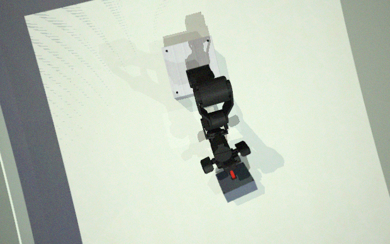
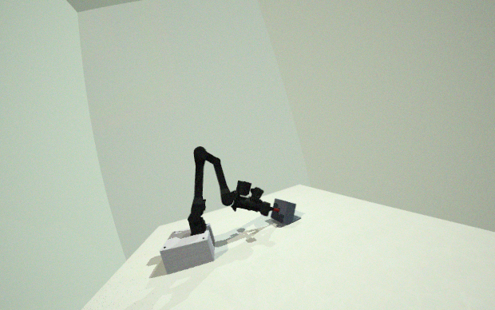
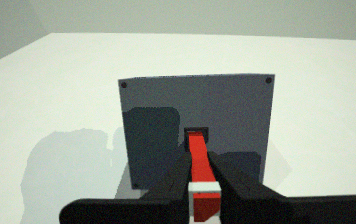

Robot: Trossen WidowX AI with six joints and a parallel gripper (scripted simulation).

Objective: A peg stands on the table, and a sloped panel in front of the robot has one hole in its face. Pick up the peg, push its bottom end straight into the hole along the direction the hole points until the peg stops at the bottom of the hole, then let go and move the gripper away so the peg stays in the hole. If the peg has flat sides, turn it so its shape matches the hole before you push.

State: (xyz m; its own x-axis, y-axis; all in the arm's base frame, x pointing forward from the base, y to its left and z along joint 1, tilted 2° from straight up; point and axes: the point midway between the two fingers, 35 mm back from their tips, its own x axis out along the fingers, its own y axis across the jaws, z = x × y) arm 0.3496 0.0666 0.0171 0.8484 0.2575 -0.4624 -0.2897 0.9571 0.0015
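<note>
My gripper tip is 5 cm short of the panel, 2 cm to the right of it and 3 cm above it. Round my gripper tip: peg: 2 cm behind, 1 cm above.
</note>
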